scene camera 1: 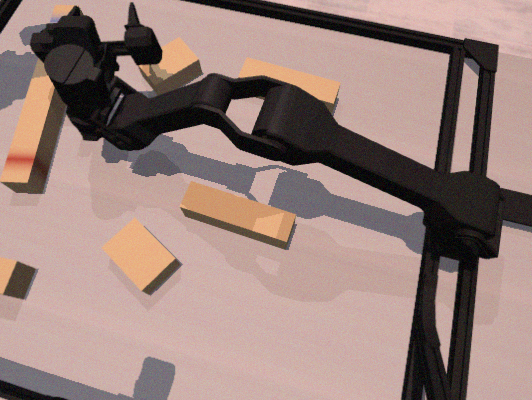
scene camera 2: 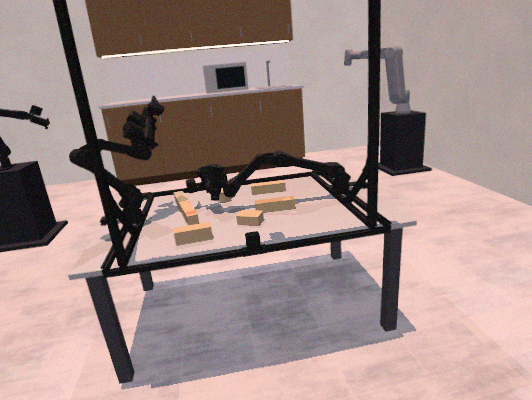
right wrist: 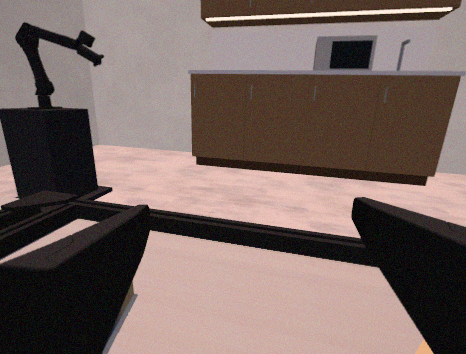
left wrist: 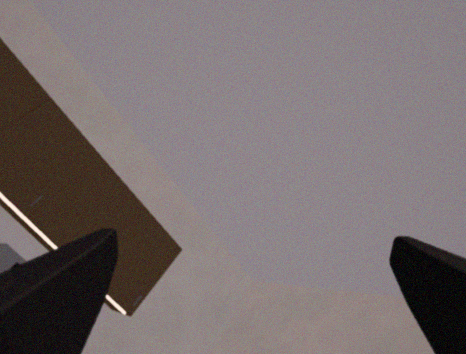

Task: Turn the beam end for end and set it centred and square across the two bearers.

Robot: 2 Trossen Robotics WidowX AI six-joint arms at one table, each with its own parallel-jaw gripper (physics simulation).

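Frame: origin at the left arm's base, x ahead, y left, z up, level; metres.
Seen in the pictures: left gripper, between the fingertips: (scene camera 2: 149,101) (left wrist: 257,246); right gripper, between the fingertips: (scene camera 1: 104,5) (right wrist: 251,210); left arm's base, origin of its link: (scene camera 2: 133,220); right arm's base, origin of its link: (scene camera 1: 454,238) (scene camera 2: 341,191).
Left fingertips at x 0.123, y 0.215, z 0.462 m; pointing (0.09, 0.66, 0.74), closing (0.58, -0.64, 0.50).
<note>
Offsets run from my left fingertips to a thing's top centre. "pt": to the spot under its first point.
The long wooden beam {dz -0.437, dx +0.090, dy -0.137 m} (scene camera 1: 32,120) (scene camera 2: 185,206) lies at the left of the table, with a red band near its front end. A bluish band shows at its far end in scene camera 1, where the right arm partly covers it. Several shorter wooden blocks lie apart from it; I cannot tell which two are the bearers. My right gripper (scene camera 1: 103,14) (right wrist: 251,210) is open and empty, low over the back of the table beside the beam's far part. My left gripper (scene camera 2: 154,124) (left wrist: 257,246) is open and empty, raised high above the table's left side.
Plain blocks {dz -0.437, dx +0.473, dy -0.266 m} (scene camera 1: 237,215) {dz -0.443, dx +0.354, dy -0.363 m} (scene camera 1: 142,255) {pt dz -0.442, dx +0.199, dy -0.442 m} (scene camera 1: 15,277) lie at the middle and front. Two more blocks {dz -0.443, dx +0.274, dy -0.030 m} (scene camera 1: 180,57) {dz -0.437, dx +0.489, dy -0.021 m} (scene camera 1: 295,77) lie at the back, partly behind the right arm. A black frame (scene camera 2: 200,255) runs around the table, with upright posts at its sides.
</note>
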